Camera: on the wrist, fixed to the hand. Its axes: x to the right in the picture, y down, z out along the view.
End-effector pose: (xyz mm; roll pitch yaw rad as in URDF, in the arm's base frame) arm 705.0 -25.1 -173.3 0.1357 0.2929 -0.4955
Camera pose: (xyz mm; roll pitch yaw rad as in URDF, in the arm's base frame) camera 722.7 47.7 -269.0 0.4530 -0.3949 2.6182
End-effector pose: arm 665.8 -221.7 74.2 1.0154 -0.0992 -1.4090
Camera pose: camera 786.8 -212.0 69.1 -0.4326 0.0141 1.7948
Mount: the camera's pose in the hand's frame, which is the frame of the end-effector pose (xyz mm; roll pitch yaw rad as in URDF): 9.4 58.7 -106.0 0.5812 -0.0977 3.1021
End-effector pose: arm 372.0 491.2 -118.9 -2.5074 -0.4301 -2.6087
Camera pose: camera 326.9 592.4 -69.0 3.0726 0.5320 0.5026
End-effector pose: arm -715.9 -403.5 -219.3 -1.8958 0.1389 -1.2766
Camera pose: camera -828.1 -444.1 -242.2 2.4834 -0.0700 1.7848
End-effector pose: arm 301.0 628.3 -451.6 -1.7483 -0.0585 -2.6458
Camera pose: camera 236.2 723.6 -490.0 2.3198 0.1142 0.4060
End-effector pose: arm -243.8 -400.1 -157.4 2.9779 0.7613 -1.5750
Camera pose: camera -284.8 -485.5 -81.2 -2.4445 -0.6700 1.6364
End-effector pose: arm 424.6 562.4 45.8 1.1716 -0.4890 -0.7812
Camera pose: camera 511.0 646.4 61.6 -0.5567 0.4134 2.4419
